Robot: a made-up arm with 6 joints. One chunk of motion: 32 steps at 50 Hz.
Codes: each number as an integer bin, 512 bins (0 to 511) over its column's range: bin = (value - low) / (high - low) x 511, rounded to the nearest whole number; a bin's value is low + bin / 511 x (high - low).
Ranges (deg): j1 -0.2..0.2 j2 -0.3..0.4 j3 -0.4..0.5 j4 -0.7..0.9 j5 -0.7..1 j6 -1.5..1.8
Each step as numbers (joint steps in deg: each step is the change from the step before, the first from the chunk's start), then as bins.
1 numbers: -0.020 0.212 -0.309 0.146 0.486 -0.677
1 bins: 230 374 52 270 356 127
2 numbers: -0.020 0.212 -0.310 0.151 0.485 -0.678
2 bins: 230 374 51 272 356 127
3 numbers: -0.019 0.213 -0.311 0.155 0.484 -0.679
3 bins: 231 374 51 273 356 127
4 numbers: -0.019 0.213 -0.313 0.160 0.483 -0.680
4 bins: 231 374 49 275 356 127
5 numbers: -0.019 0.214 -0.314 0.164 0.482 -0.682
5 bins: 231 375 49 276 355 127
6 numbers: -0.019 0.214 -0.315 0.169 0.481 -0.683
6 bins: 231 375 48 278 355 127
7 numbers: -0.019 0.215 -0.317 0.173 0.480 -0.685
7 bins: 231 376 47 279 355 126
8 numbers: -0.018 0.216 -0.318 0.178 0.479 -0.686
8 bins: 233 377 47 280 354 126
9 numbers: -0.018 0.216 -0.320 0.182 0.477 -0.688
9 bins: 233 377 45 282 354 126
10 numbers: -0.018 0.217 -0.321 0.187 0.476 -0.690
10 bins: 233 377 45 283 353 125
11 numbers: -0.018 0.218 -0.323 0.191 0.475 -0.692
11 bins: 233 378 44 285 353 125
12 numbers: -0.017 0.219 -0.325 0.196 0.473 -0.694
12 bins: 234 379 43 286 353 125
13 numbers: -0.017 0.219 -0.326 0.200 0.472 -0.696
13 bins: 234 379 42 287 352 124
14 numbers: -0.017 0.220 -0.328 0.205 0.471 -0.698
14 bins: 234 380 41 289 352 124
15 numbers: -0.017 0.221 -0.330 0.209 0.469 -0.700
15 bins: 234 380 40 290 351 124
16 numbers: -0.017 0.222 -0.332 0.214 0.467 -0.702
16 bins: 234 381 39 292 351 124
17 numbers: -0.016 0.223 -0.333 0.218 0.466 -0.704
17 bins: 235 382 38 293 350 123
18 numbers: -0.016 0.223 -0.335 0.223 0.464 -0.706
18 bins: 235 382 37 295 350 123
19 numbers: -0.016 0.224 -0.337 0.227 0.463 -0.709
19 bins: 235 383 36 296 350 122
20 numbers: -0.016 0.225 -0.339 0.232 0.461 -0.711
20 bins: 235 383 35 298 349 122
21 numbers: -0.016 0.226 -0.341 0.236 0.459 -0.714
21 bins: 235 384 33 299 348 122
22 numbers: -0.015 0.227 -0.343 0.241 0.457 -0.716
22 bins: 236 385 32 301 348 121
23 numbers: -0.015 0.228 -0.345 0.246 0.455 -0.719
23 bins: 236 385 31 302 347 121
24 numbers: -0.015 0.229 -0.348 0.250 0.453 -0.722
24 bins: 236 386 30 303 347 120
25 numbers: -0.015 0.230 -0.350 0.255 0.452 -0.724
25 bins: 236 387 28 305 346 120
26 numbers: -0.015 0.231 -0.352 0.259 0.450 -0.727
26 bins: 236 388 27 306 346 120
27 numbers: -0.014 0.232 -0.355 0.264 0.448 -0.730
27 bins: 238 388 26 308 345 119
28 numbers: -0.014 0.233 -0.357 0.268 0.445 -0.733
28 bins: 238 389 24 309 344 119
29 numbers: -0.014 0.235 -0.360 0.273 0.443 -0.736
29 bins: 238 391 23 311 344 118
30 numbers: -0.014 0.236 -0.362 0.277 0.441 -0.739
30 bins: 238 391 22 312 343 118
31 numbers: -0.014 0.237 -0.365 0.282 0.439 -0.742
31 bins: 238 392 20 314 342 117
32 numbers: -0.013 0.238 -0.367 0.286 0.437 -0.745
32 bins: 239 393 19 315 342 117
